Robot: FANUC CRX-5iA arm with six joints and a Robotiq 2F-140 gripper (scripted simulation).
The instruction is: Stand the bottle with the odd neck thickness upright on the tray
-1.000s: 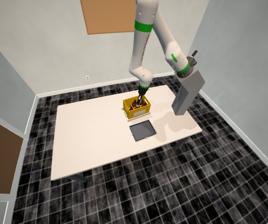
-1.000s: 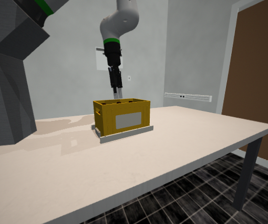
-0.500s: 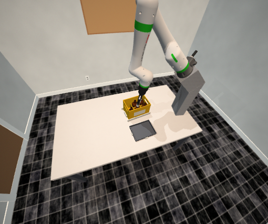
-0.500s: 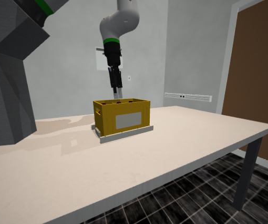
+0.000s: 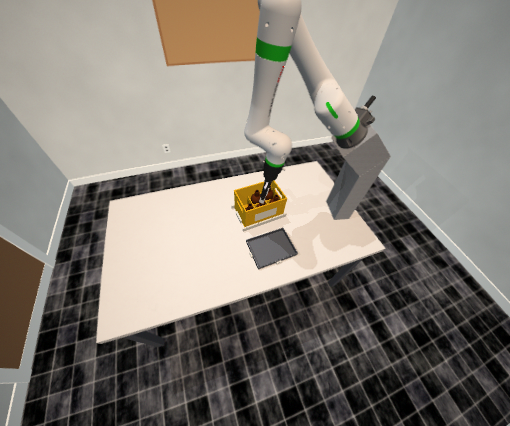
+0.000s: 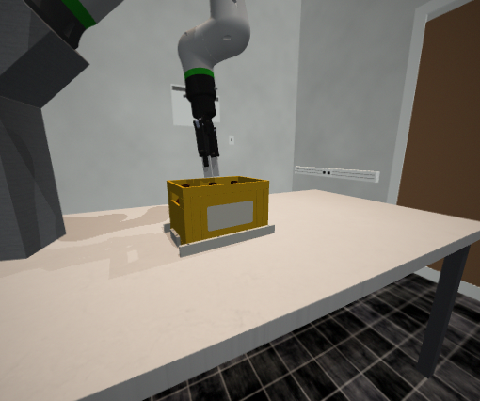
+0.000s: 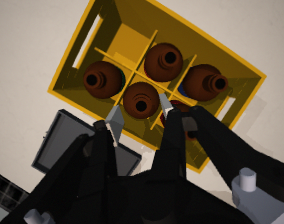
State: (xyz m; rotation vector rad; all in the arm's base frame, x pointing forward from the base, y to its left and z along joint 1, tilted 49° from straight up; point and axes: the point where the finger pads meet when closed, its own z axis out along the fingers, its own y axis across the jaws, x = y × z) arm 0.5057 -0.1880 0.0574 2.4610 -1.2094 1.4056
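Now: the brown bottle 130 mm below my hand. Round my hand: crate: 10 mm behind, 50 mm to the right, 130 mm below; then dark grey tray: 100 mm ahead, 210 mm to the left, 200 mm below.
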